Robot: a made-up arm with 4 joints.
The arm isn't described. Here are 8 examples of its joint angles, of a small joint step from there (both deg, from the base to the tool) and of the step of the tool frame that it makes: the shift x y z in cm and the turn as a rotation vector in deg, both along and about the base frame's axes.
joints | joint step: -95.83 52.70 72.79 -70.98 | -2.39 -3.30 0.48 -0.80
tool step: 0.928 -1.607 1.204 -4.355 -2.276 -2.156
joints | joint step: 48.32 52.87 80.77 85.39 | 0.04 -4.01 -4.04 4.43
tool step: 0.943 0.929 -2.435 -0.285 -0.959 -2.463
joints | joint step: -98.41 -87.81 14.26 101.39 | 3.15 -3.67 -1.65 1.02
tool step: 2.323 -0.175 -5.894 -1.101 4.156 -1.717
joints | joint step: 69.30 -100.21 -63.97 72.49 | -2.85 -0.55 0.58 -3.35
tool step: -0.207 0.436 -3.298 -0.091 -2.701 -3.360
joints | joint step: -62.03 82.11 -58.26 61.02 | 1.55 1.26 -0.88 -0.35
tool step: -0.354 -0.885 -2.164 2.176 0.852 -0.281
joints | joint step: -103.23 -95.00 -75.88 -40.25 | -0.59 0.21 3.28 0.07
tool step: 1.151 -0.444 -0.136 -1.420 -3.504 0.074
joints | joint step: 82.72 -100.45 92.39 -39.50 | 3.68 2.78 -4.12 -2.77
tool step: -0.587 -1.946 2.047 0.548 8.203 2.791
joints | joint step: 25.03 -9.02 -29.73 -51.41 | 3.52 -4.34 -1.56 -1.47
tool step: -2.318 -0.210 2.054 2.468 0.780 2.925
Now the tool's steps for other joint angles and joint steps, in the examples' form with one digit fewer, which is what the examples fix.
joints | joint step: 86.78 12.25 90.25 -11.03 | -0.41 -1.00 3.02 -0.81
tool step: -0.09 -0.72 -0.02 1.40 -1.57 3.24
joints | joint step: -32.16 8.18 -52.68 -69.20 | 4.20 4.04 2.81 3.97
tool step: 0.38 -1.00 2.79 0.80 7.87 -0.43
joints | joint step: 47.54 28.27 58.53 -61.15 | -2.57 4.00 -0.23 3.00
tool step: 2.38 0.96 -2.36 -3.18 1.66 -5.15
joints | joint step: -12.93 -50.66 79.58 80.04 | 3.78 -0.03 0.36 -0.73
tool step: -1.40 0.90 -2.85 0.37 3.47 1.02
